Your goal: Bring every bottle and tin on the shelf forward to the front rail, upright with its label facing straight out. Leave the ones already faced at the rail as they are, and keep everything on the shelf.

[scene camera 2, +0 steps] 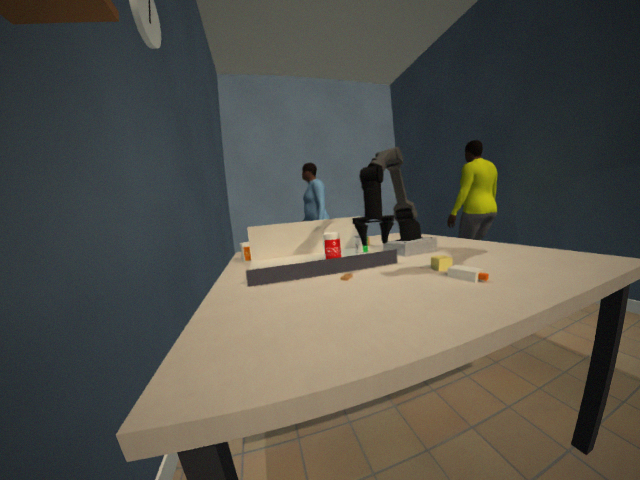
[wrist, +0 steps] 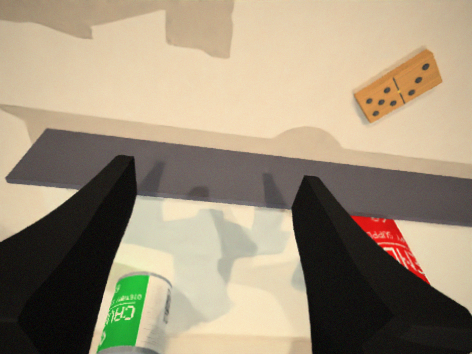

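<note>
The shelf has a dark front rail (scene camera 2: 320, 268) (wrist: 215, 172) and a pale back panel (scene camera 2: 284, 240). A red bottle with a white cap (scene camera 2: 332, 246) stands upright close behind the rail; its red label (wrist: 387, 242) is partly hidden by the right finger in the wrist view. A smaller tin with a green and white label (scene camera 2: 364, 249) (wrist: 127, 312) stands upright, set back from the rail, its green panel turned to one side. My gripper (scene camera 2: 374, 242) (wrist: 219, 183) is open and empty. It points down over the shelf, with the tin beside and behind the left finger in the wrist view.
A domino (scene camera 2: 346, 276) (wrist: 398, 86) lies in front of the rail. A yellow block (scene camera 2: 441, 262) and a white bottle with an orange cap (scene camera 2: 463, 273) lie on the table to the right. A white and orange object (scene camera 2: 246, 251) is behind the shelf's left end. Two people stand beyond the table.
</note>
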